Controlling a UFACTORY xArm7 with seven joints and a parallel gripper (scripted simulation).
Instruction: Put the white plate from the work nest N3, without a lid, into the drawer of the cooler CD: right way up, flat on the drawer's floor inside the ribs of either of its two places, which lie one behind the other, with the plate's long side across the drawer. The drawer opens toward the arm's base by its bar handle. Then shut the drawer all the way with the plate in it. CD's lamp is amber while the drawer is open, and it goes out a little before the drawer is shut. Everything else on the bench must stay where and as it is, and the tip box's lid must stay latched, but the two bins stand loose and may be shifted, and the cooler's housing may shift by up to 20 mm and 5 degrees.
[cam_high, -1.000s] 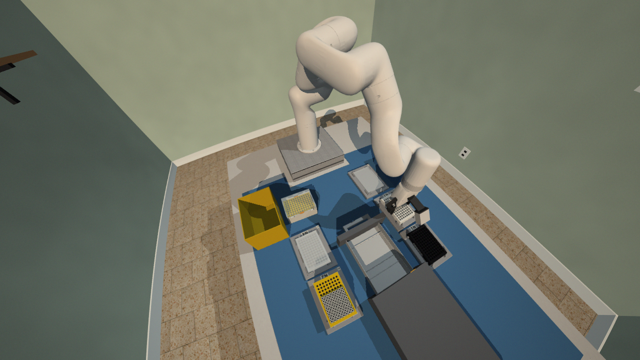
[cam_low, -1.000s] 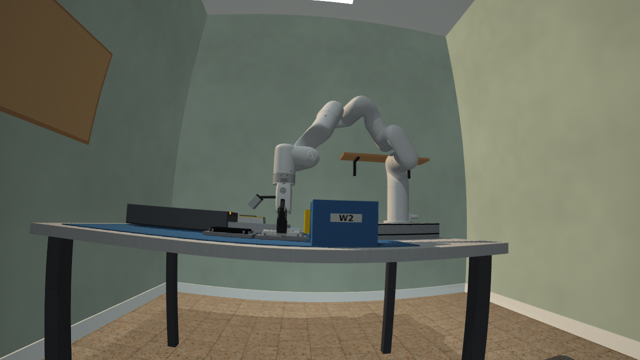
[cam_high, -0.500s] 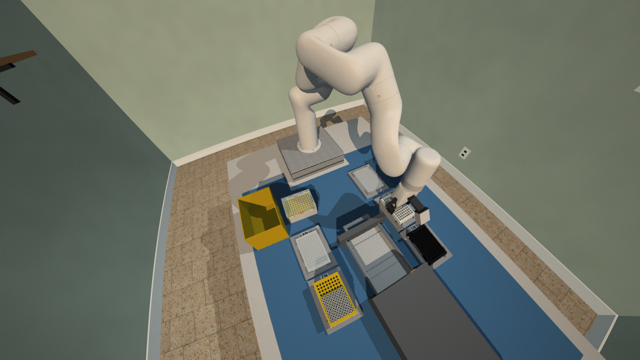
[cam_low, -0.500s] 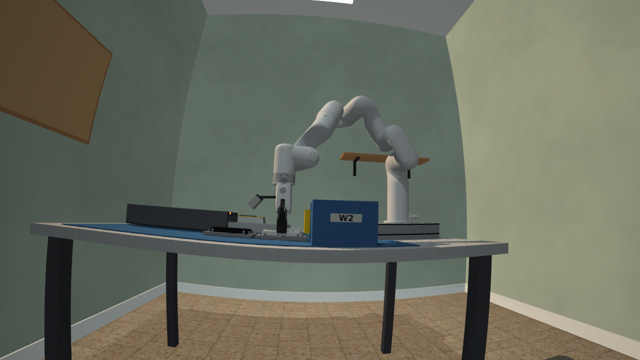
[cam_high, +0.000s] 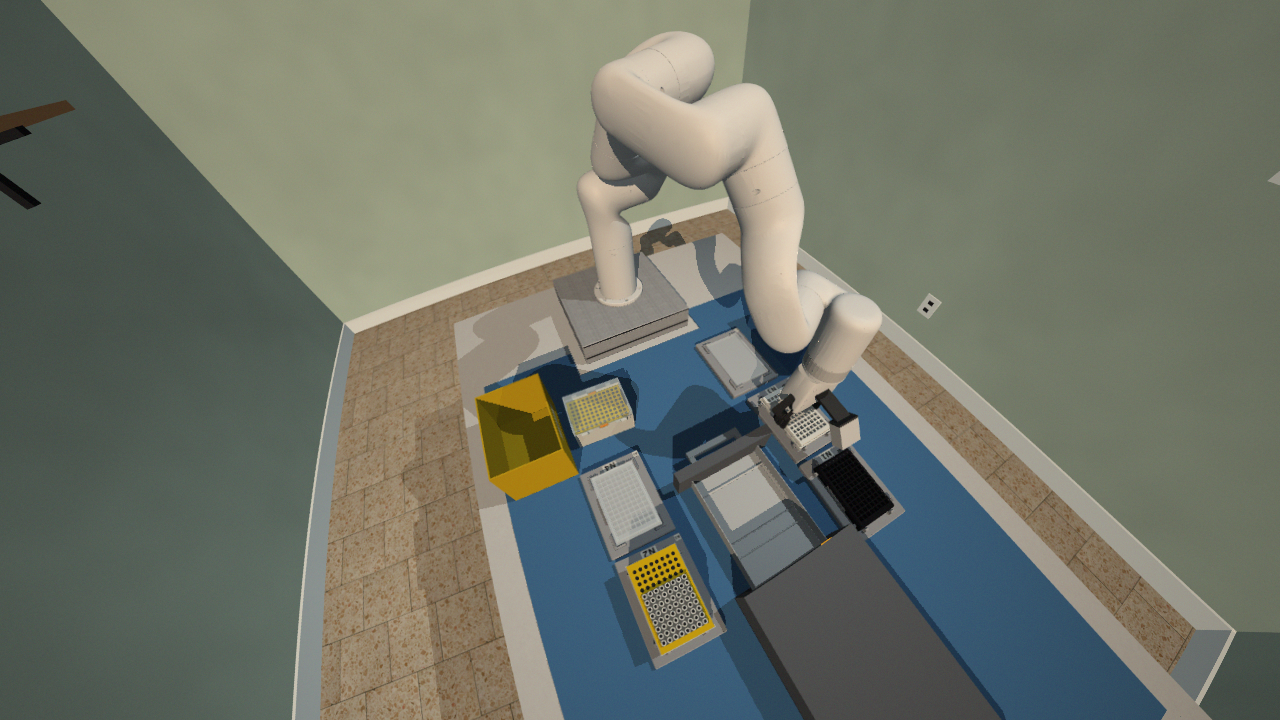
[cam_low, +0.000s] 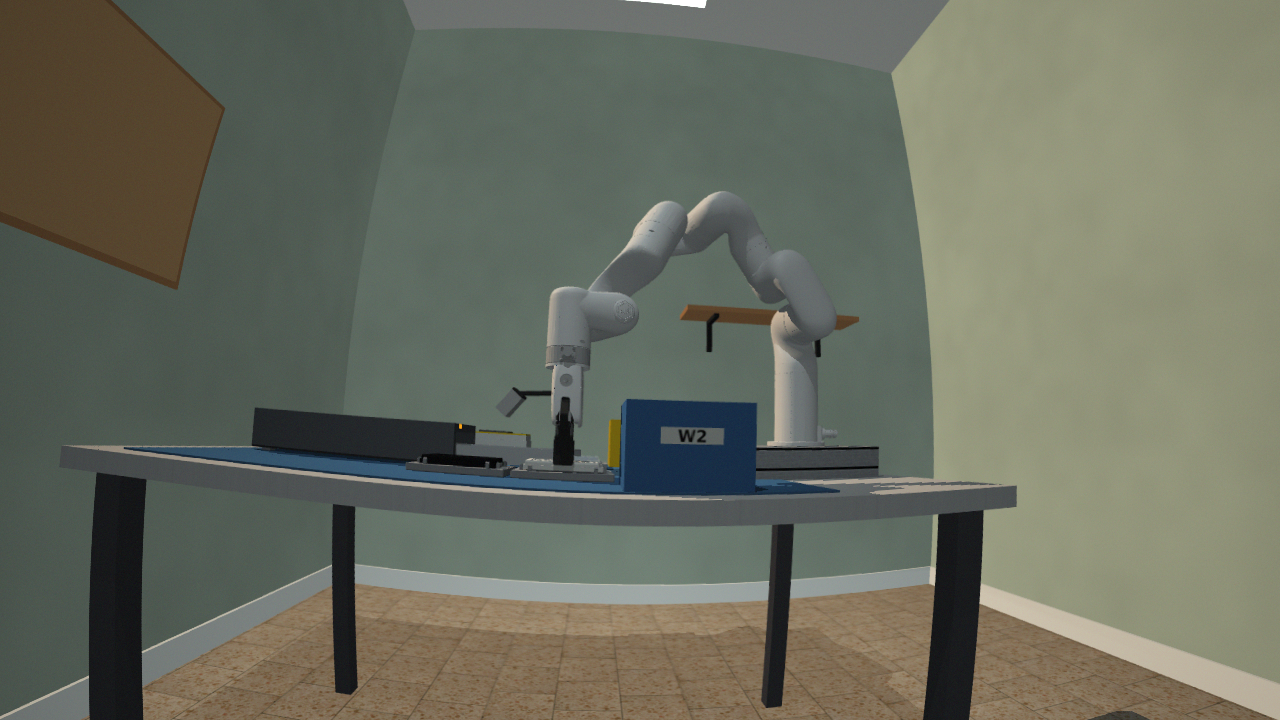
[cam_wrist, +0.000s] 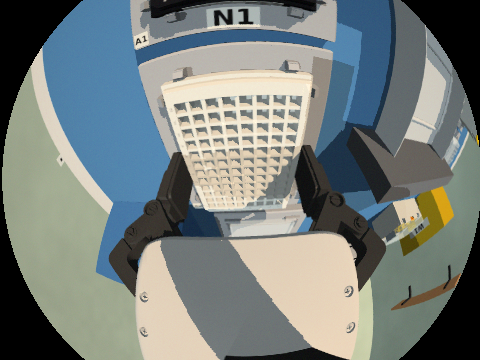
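Now: the grey nest N3 3 cm below my hand. The rest, counted from my hand: cooler drawer: 14 cm ahead, 19 cm to the right, 1 cm below; then black plate: 17 cm ahead, 1 cm below; then blue bin W2: 18 cm behind, 14 cm to the left.
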